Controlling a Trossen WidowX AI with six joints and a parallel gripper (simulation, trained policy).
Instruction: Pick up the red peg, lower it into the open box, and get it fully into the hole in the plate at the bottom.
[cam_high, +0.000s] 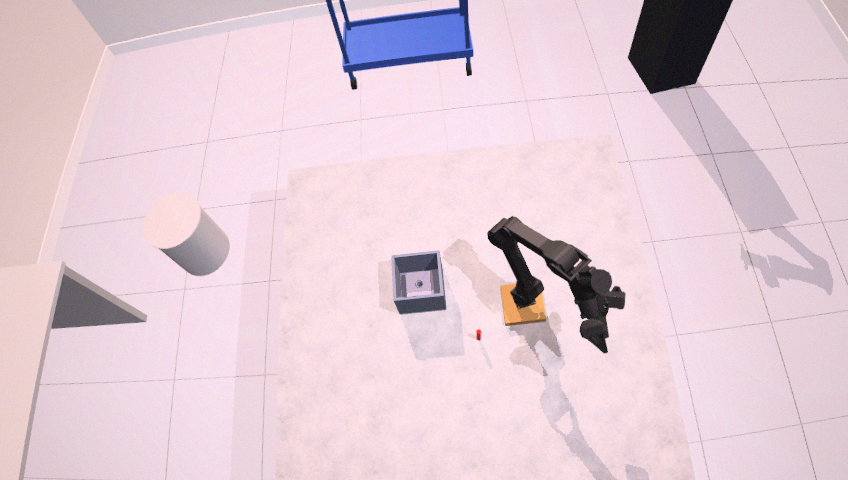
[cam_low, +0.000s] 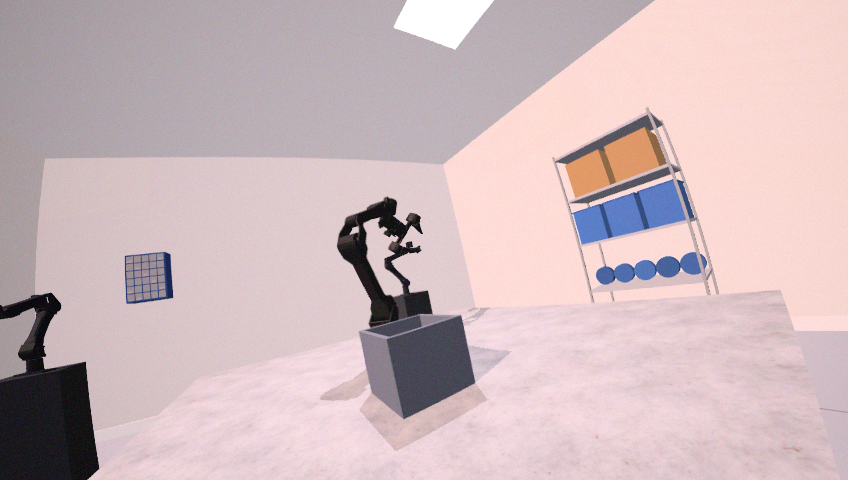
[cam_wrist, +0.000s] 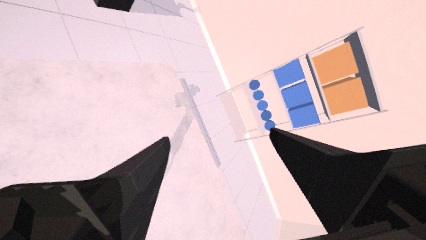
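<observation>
The red peg lies 34 cm below my gripper tip, 28 cm ahead of it and 21 cm to the right of it. From my gripper tip the other things lie so: holed plate 43 cm to the right, 42 cm ahead, 34 cm below.
</observation>
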